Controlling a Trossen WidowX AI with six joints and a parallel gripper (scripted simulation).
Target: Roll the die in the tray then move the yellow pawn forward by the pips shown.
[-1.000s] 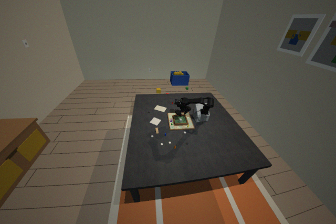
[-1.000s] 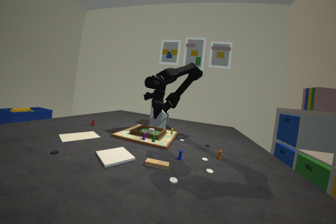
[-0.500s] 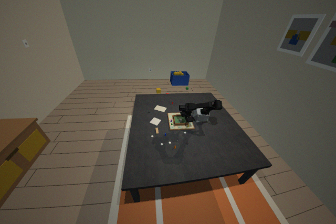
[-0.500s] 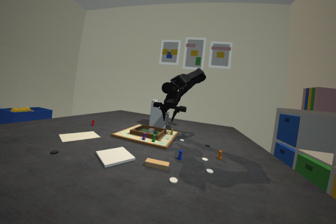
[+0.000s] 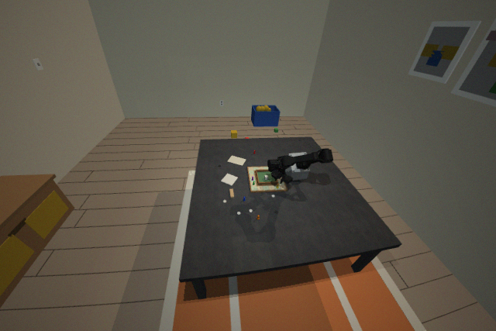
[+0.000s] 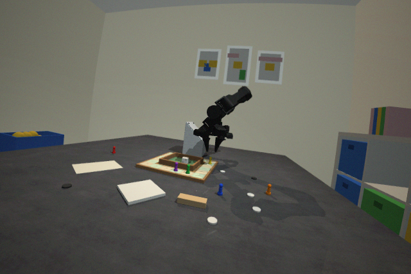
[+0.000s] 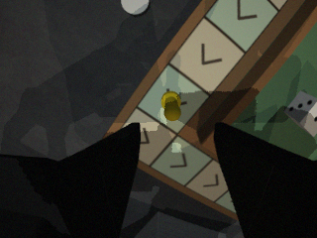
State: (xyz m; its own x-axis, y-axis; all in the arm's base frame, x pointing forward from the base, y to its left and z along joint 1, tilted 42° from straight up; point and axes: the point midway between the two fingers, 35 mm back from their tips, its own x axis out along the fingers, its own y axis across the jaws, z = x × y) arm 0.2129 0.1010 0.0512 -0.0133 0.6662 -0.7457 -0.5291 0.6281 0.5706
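The yellow pawn lies 4 cm below my gripper tip. Also, from my gripper tip: white die 11 cm to the right, 6 cm ahead, 5 cm below; green pawn 17 cm ahead, 6 cm to the right, 4 cm below; green felt tray 12 cm to the right, 6 cm below, 6 cm ahead.
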